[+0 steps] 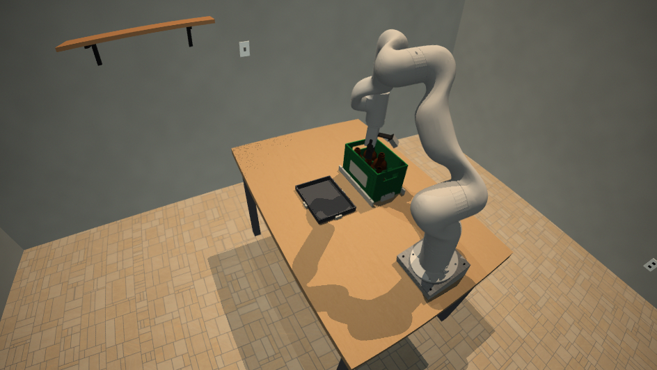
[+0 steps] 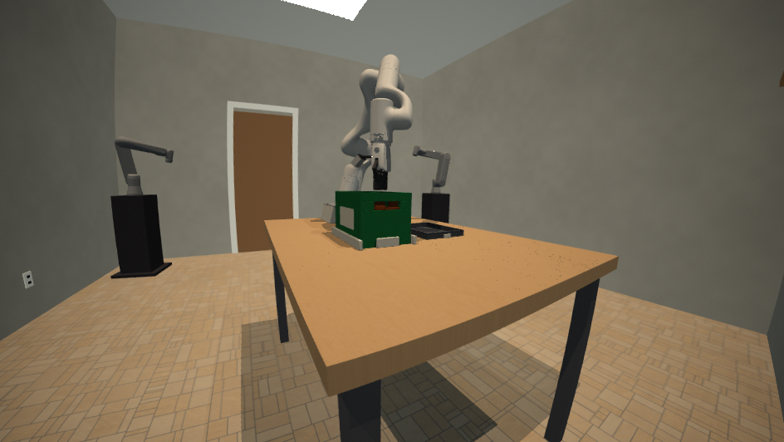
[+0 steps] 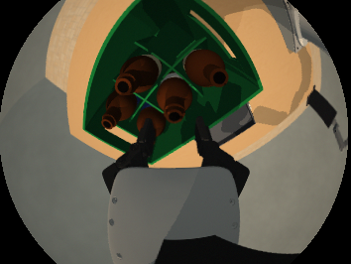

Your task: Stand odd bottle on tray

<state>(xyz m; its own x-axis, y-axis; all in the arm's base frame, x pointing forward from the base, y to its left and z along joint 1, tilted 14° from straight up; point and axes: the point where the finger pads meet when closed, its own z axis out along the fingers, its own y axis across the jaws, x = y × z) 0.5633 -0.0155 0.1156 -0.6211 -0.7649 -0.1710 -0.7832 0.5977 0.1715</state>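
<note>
Now: the green crate 10 mm ahead of my hand, 40 mm to the right of it and 120 mm below it. Also, from my hand: brown bottle 80 mm behind, 10 mm to the right, 110 mm below; then black tray 40 mm behind, 230 mm to the left, 190 mm below.
</note>
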